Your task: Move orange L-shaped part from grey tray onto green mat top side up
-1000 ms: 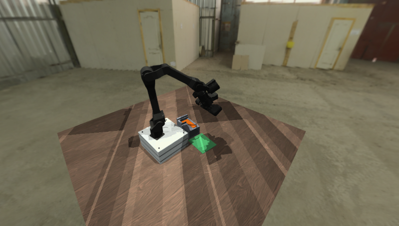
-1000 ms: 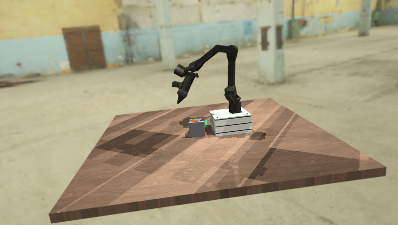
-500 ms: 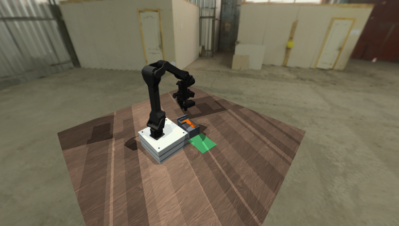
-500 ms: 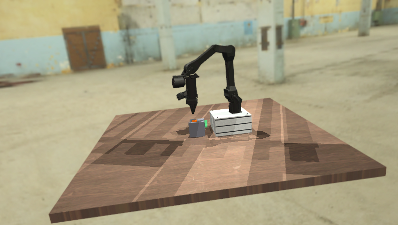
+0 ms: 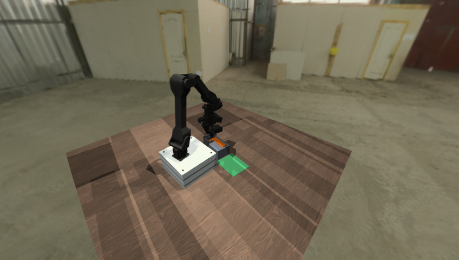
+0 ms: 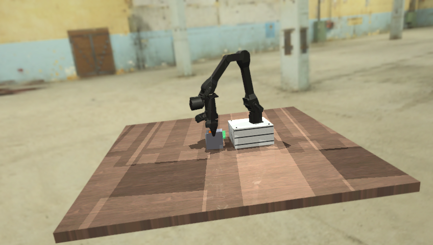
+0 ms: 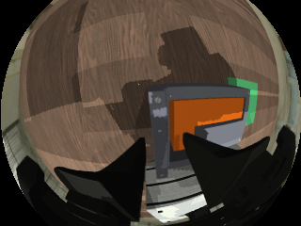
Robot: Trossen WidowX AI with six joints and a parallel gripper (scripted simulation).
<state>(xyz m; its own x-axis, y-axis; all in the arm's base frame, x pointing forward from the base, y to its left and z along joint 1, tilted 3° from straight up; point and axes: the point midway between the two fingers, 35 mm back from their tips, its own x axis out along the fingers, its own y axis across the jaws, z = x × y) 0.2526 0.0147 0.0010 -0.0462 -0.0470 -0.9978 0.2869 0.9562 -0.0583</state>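
My gripper tip is 1 cm past the orange L-shaped part, 5 cm to the left of it and 3 cm above it. Also, from my gripper tip: green mat: 6 cm behind, 21 cm to the right, 9 cm below.
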